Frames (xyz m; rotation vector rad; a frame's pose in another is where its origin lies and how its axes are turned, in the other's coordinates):
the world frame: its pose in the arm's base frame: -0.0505 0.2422 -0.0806 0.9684 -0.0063 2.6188
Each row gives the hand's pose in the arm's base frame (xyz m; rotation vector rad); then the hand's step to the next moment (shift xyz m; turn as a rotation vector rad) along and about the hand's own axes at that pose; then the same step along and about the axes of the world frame.
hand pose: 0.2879 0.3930 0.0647 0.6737 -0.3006 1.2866
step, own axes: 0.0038 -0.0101 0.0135 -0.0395 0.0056 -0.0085
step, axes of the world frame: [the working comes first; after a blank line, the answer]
step, axes of the arm's base frame: 0.0128 -0.0066 0.0096 -0.0175 -0.0249 -0.0271

-0.0050 0.0032 0.0162 -0.0127 0.0260 -0.0288
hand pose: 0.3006 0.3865 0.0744 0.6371 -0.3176 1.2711
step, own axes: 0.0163 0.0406 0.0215 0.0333 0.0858 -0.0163
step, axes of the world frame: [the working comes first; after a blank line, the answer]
step, axes of the arm's base frame: -0.0314 0.0061 0.0368 -0.0742 0.0492 0.0284

0.0474 0.0086 0.0077 0.0861 -0.0191 -0.0310
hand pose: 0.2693 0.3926 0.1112 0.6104 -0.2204 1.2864
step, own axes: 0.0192 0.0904 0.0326 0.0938 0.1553 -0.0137
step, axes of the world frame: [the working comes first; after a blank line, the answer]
step, axes of the arm's base frame: -0.0739 0.0119 0.0633 -0.1219 0.1084 0.0806

0.0960 0.0199 0.0005 0.1716 -0.0533 -0.0283
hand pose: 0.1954 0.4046 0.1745 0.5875 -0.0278 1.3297
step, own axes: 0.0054 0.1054 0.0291 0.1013 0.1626 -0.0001
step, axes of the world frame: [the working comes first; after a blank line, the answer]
step, axes of the arm's base frame: -0.0861 0.0051 0.0674 -0.1224 0.1104 0.0976

0.1050 0.0308 -0.0032 0.1834 -0.0530 -0.0158
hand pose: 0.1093 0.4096 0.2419 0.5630 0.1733 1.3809
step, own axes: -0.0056 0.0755 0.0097 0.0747 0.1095 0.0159
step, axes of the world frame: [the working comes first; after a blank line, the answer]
step, axes of the arm's base frame: -0.0631 -0.0019 0.0429 -0.0742 0.0761 0.0808

0.0711 0.0270 -0.0067 0.1277 -0.0383 0.0058
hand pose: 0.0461 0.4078 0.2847 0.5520 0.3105 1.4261
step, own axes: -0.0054 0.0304 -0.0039 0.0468 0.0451 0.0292
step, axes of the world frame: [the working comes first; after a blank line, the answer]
step, axes of the arm's base frame: -0.0284 -0.0031 0.0123 -0.0166 0.0432 0.0542

0.0268 0.0135 -0.0081 0.0598 -0.0290 0.0257
